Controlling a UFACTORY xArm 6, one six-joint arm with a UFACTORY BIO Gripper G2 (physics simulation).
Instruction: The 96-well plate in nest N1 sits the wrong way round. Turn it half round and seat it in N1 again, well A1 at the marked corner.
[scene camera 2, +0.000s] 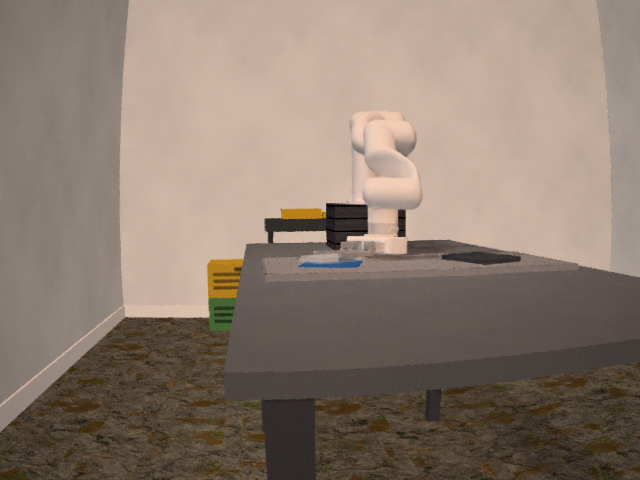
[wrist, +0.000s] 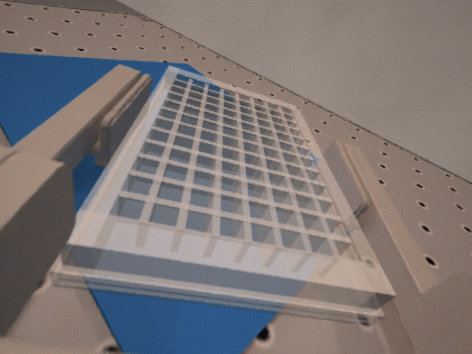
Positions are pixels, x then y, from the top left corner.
my gripper: scene camera 2 326, 255; wrist 242, 125
